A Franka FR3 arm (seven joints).
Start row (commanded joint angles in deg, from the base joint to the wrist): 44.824, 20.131, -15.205, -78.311, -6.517, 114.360, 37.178
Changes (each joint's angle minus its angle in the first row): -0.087, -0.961, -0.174, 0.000, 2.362, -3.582, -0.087; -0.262, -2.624, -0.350, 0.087, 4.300, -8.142, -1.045; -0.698, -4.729, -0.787, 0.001, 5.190, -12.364, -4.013; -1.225, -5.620, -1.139, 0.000, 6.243, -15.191, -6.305; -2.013, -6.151, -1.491, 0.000, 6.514, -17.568, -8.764; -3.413, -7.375, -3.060, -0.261, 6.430, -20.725, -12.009; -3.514, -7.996, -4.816, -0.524, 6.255, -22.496, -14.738; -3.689, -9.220, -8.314, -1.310, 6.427, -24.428, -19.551; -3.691, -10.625, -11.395, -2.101, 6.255, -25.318, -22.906; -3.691, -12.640, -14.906, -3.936, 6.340, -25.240, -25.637; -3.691, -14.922, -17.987, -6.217, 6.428, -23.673, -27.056; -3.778, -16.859, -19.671, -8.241, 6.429, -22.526, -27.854; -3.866, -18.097, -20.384, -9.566, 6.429, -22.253, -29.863
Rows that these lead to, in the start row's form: 44.737, 19.170, -15.379, -78.311, -4.155, 110.778, 37.091; 44.562, 17.507, -15.555, -78.224, -2.217, 106.218, 36.133; 44.126, 15.402, -15.992, -78.310, -1.327, 101.996, 33.165; 43.599, 14.511, -16.344, -78.311, -0.274, 99.169, 30.873; 42.811, 13.980, -16.696, -78.311, -0.003, 96.792, 28.414; 41.411, 12.756, -18.265, -78.572, -0.087, 93.635, 25.169; 41.310, 12.135, -20.021, -78.835, -0.262, 91.864, 22.440; 41.135, 10.911, -23.519, -79.621, -0.090, 89.932, 17.627; 41.133, 9.506, -26.600, -80.412, -0.262, 89.042, 14.272; 41.133, 7.491, -30.111, -82.247, -0.177, 89.120, 11.541; 41.133, 5.209, -33.192, -84.528, -0.089, 90.687, 10.122; 41.046, 3.272, -34.876, -86.552, -0.088, 91.834, 9.324; 40.958, 2.034, -35.589, -87.877, -0.088, 92.107, 7.315
